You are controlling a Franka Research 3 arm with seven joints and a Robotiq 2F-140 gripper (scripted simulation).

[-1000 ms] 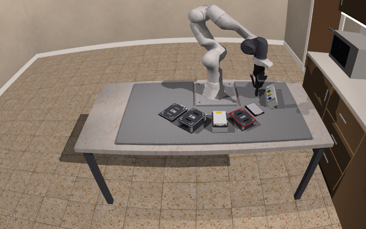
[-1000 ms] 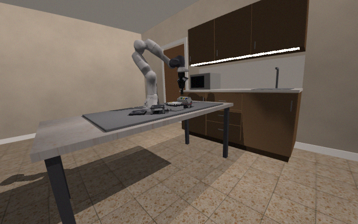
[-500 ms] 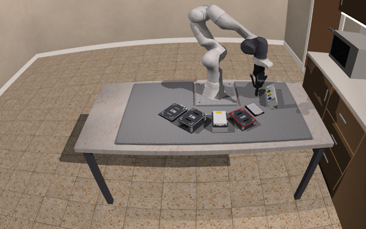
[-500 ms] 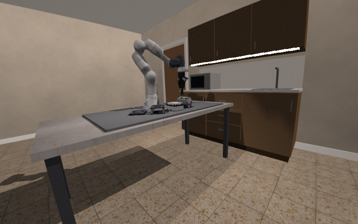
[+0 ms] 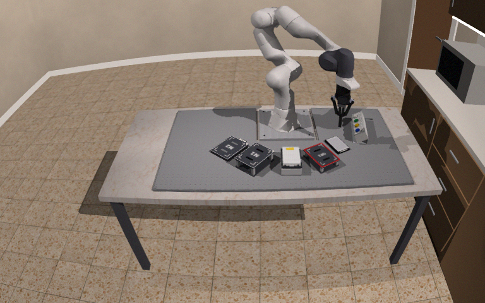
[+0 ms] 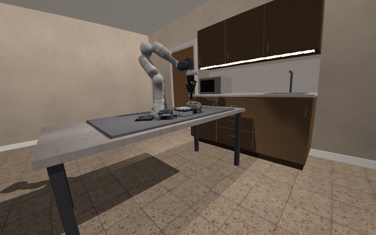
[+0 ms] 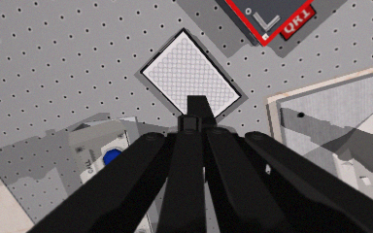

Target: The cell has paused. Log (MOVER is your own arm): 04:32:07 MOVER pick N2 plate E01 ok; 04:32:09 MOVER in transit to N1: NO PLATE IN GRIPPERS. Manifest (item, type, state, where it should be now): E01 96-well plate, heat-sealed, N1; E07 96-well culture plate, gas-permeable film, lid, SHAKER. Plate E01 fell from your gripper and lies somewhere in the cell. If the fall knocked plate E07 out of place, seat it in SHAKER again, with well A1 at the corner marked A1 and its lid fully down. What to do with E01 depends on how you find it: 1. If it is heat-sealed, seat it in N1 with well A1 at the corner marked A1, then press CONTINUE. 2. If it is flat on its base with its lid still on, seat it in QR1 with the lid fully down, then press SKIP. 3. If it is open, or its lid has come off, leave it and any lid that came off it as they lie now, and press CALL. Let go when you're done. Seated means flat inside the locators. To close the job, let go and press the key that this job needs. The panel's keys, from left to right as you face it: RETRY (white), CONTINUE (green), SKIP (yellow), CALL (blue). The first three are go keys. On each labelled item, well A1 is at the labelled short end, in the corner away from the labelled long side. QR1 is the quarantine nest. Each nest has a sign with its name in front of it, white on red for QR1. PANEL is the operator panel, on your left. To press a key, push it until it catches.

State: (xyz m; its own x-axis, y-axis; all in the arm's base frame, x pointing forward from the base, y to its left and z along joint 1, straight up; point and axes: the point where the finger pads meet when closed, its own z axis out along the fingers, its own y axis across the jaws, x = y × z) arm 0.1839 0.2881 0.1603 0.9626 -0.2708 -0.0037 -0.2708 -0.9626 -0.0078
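Right now my hand is 16 cm above the plate E01. From my hand the other things lie so: yellow key 11 cm behind, 13 cm to the left, 10 cm below; then blue CALL key 6 cm behind, 13 cm to the left, 10 cm below; then green continue key 16 cm behind, 14 cm to the left, 10 cm below.
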